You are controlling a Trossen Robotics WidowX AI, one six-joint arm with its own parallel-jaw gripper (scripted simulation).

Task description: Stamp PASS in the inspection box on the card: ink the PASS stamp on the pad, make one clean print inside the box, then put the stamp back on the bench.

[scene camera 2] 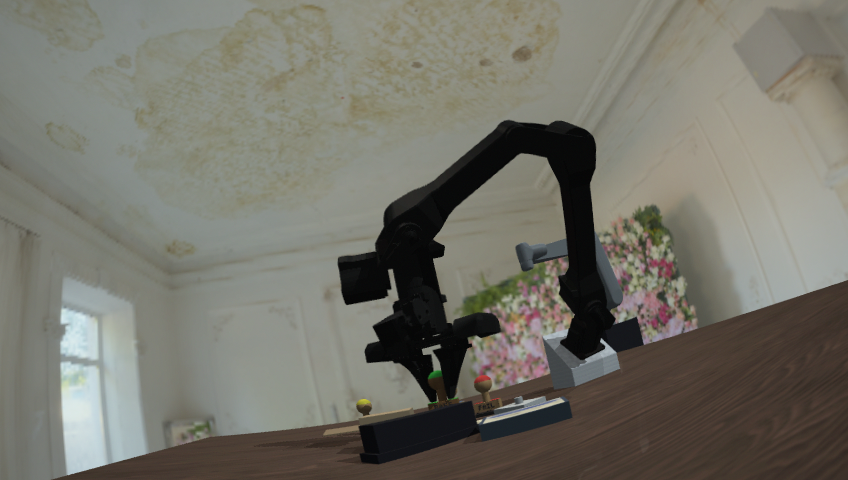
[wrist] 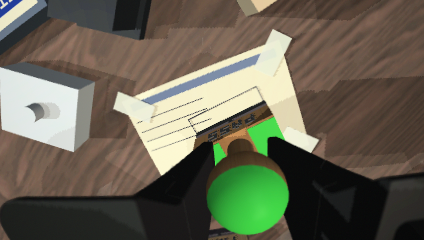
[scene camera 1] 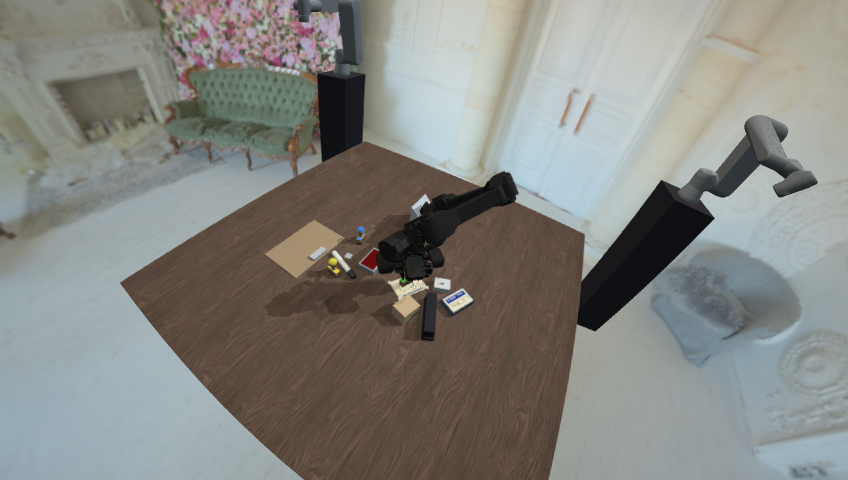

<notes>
In view: the gripper (scene camera 2: pixel 442 400), a green-knobbed stamp (wrist: pixel 245 187), a tan mat (scene camera 1: pixel 300 251), a blue-and-white case (scene camera 2: pixel 552 411) and a cream card (wrist: pixel 167 118).
The gripper is seen too in the wrist view (wrist: pixel 240 148) and in scene camera 1 (scene camera 1: pixel 406 278). The wrist view misses the tan mat: it is out of frame.
</notes>
